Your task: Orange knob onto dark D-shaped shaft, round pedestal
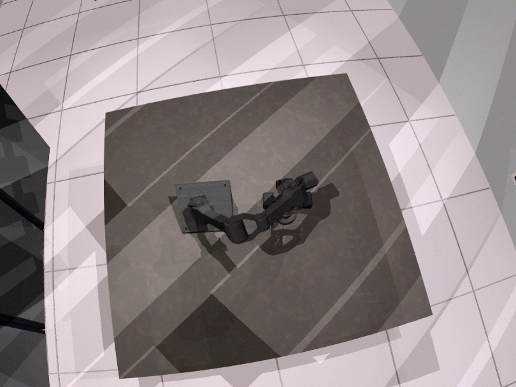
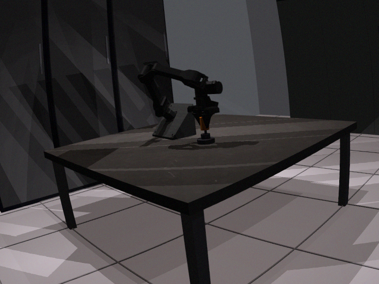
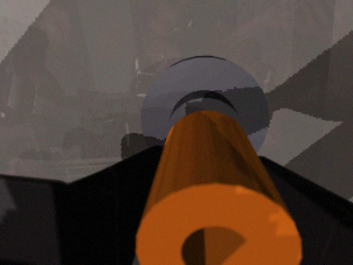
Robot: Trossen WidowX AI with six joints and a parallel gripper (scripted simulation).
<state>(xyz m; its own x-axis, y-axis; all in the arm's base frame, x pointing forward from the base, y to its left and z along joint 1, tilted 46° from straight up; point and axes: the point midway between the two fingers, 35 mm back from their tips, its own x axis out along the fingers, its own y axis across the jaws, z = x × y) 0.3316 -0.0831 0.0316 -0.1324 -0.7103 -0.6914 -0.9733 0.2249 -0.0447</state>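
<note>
The orange knob lies 20 mm above my gripper tip. Round my gripper tip: pedestal (40 mm below).
</note>
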